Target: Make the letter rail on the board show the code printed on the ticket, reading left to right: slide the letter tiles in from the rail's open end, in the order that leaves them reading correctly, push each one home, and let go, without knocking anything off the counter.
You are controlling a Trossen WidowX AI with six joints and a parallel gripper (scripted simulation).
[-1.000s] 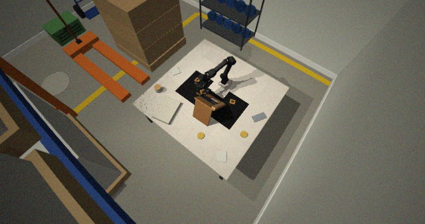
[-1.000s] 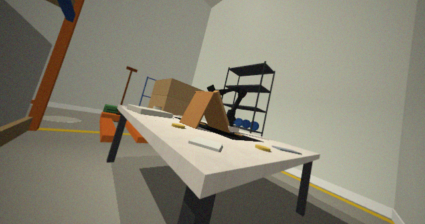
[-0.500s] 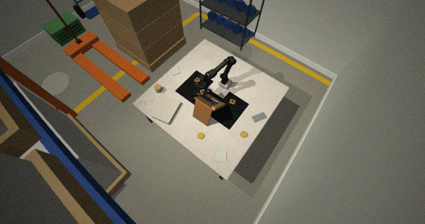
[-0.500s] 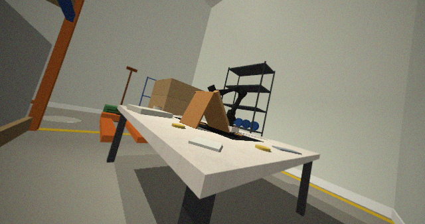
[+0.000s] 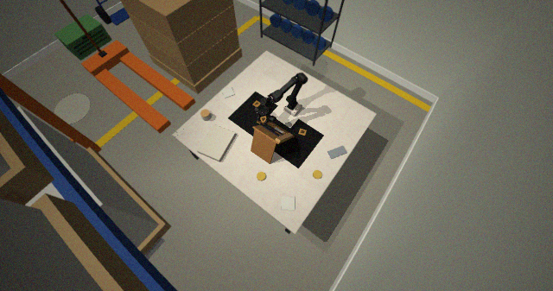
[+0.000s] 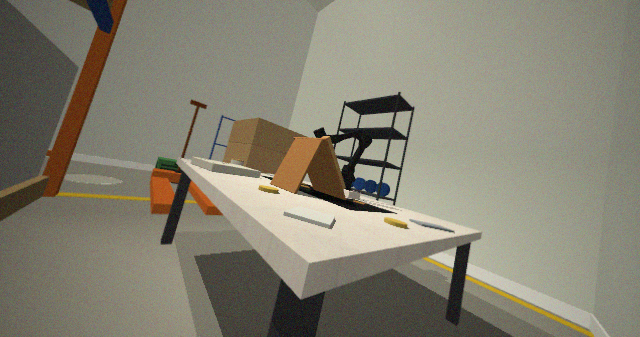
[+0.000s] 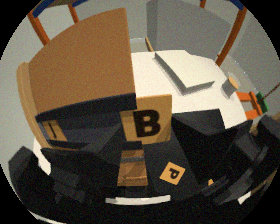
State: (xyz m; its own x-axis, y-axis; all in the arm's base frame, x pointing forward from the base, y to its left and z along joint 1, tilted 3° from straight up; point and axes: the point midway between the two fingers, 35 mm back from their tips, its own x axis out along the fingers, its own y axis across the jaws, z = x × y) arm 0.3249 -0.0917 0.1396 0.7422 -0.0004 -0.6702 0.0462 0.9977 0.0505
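Right now my gripper tip is 13 cm to the right of the white ticket, 8 cm above it and 6 cm past it. The rest, counted from my gripper tip: black mat (16 cm below, 15 cm behind, 7 cm to the left); then grey card (63 cm to the left, 19 cm behind, 16 cm below).
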